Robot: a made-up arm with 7 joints.
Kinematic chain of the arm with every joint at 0, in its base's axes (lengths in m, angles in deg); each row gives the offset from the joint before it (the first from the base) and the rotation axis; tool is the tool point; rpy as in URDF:
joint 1: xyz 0 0 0.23 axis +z
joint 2: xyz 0 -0.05 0.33 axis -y
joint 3: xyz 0 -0.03 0.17 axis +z
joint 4: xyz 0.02 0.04 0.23 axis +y
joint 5: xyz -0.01 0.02 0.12 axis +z
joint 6: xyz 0 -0.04 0.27 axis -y
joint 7: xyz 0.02 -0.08 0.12 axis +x
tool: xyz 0 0 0 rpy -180 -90 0
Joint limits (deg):
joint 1: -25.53..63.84
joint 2: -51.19..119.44
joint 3: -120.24..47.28
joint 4: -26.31..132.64
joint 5: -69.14..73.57
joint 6: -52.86..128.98
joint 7: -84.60..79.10
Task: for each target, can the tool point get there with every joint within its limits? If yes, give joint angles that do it. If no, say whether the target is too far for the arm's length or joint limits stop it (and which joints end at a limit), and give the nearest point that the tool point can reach.
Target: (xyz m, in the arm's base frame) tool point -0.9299 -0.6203 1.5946
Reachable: no: too far | nearest point -0.5736 -0.3826 1.1982 | short by 0.584 m
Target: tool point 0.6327 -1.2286 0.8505
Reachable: no: too far | nearest point 0.4350 -0.7162 0.8260 | short by 0.550 m
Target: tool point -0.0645 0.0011 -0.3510
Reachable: no: joint limits stop it (at a limit: joint 2, joint 4) | nearest point -0.4336 0.0074 -0.0614 | short by 0.469 m
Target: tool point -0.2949 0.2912 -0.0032
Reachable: no: joint limits stop it (at a limit: joint 1, joint 2, joint 4) | nearest point -0.3535 0.2853 0.0169 | short by 0.062 m
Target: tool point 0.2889 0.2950 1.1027
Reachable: yes | joints 54.48 -5.44 20.35 59.47 50.72 111.33 -41.09
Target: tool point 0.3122 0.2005 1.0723
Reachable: yes | joints 51.78 11.96 8.40 91.24 35.22 86.31 56.13
